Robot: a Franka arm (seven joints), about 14 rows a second.
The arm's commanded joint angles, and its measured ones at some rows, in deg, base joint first. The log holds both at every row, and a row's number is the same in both.
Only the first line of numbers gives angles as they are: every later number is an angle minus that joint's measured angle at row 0.
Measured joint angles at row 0: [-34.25, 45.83, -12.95, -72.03, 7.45, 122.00, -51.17]
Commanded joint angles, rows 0 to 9: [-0.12, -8.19, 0.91, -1.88, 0.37, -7.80, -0.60]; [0.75, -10.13, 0.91, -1.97, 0.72, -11.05, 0.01]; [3.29, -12.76, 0.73, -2.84, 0.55, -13.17, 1.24]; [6.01, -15.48, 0.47, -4.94, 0.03, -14.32, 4.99]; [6.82, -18.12, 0.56, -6.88, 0.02, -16.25, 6.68]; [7.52, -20.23, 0.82, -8.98, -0.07, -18.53, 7.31]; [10.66, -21.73, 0.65, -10.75, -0.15, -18.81, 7.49]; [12.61, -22.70, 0.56, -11.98, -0.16, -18.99, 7.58]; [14.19, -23.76, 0.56, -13.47, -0.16, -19.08, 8.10]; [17.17, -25.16, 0.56, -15.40, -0.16, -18.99, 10.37]
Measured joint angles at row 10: [13.07, -21.21, 1.09, -9.58, 0.08, -19.39, 7.86]
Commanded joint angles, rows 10 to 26: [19.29, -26.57, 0.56, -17.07, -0.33, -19.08, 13.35]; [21.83, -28.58, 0.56, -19.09, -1.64, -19.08, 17.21]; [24.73, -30.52, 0.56, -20.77, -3.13, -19.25, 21.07]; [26.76, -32.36, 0.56, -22.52, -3.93, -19.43, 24.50]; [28.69, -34.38, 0.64, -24.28, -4.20, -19.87, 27.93]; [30.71, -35.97, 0.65, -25.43, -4.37, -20.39, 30.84]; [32.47, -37.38, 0.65, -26.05, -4.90, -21.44, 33.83]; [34.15, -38.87, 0.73, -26.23, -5.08, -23.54, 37.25]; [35.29, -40.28, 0.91, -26.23, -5.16, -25.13, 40.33]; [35.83, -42.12, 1.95, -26.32, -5.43, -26.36, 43.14]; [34.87, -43.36, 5.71, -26.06, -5.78, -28.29, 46.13]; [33.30, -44.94, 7.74, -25.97, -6.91, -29.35, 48.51]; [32.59, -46.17, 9.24, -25.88, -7.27, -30.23, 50.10]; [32.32, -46.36, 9.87, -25.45, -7.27, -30.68, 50.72]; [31.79, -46.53, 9.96, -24.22, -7.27, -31.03, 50.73]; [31.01, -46.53, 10.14, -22.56, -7.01, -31.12, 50.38]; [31.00, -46.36, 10.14, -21.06, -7.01, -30.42, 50.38]
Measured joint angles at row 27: [32.89, -46.14, 9.29, -23.36, -6.77, -30.27, 50.03]
